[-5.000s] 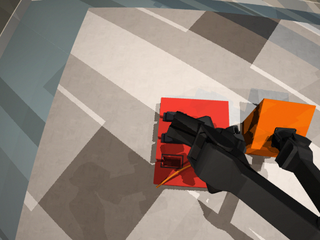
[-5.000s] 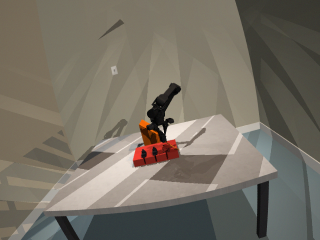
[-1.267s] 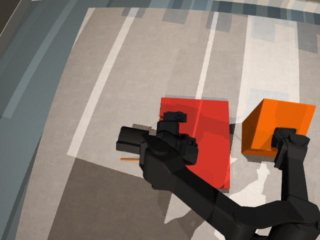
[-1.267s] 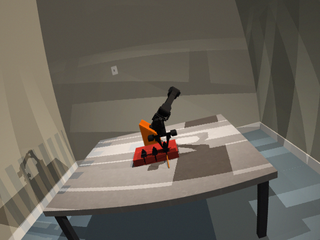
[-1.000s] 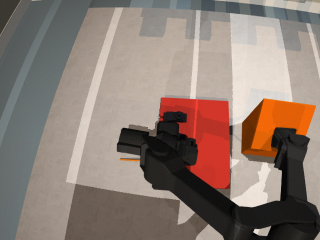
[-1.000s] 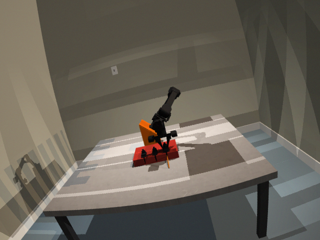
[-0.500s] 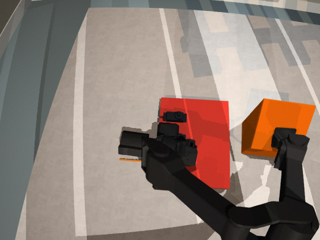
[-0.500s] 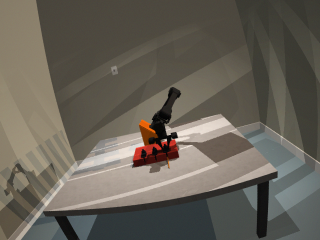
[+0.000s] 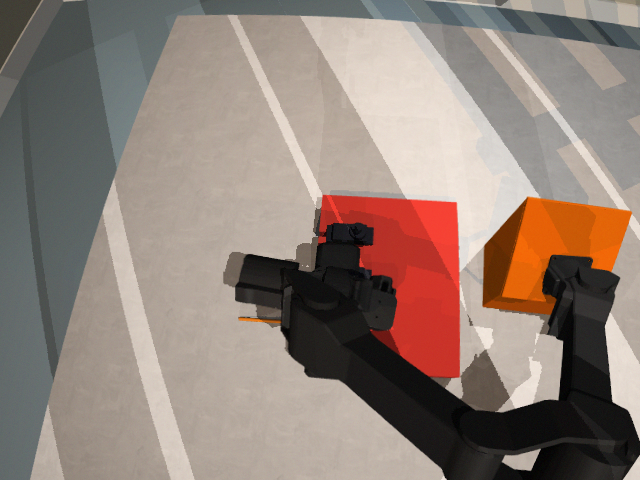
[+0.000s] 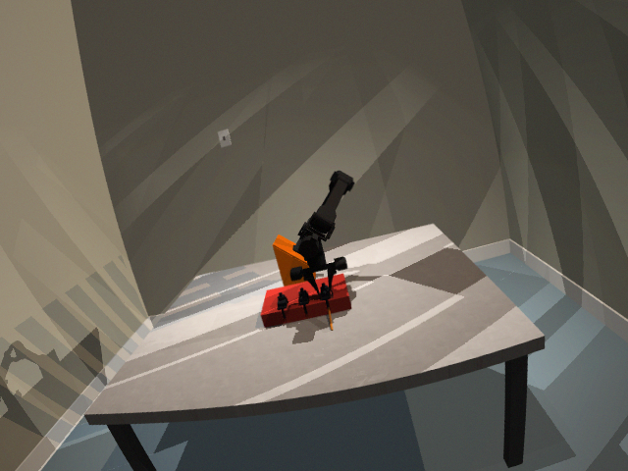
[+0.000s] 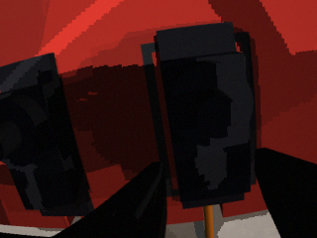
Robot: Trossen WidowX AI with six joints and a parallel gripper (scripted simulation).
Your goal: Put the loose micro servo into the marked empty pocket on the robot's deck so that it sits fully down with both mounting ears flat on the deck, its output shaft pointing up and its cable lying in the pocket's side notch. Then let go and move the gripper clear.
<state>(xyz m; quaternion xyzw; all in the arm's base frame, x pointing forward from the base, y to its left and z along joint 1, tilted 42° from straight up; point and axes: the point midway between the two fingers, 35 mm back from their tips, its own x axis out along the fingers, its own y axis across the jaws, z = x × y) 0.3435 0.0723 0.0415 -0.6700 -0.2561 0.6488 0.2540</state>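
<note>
Right now my gripper tip is 12 cm past the red deck, 8 cm to the left of it and 4 cm above it.
</note>
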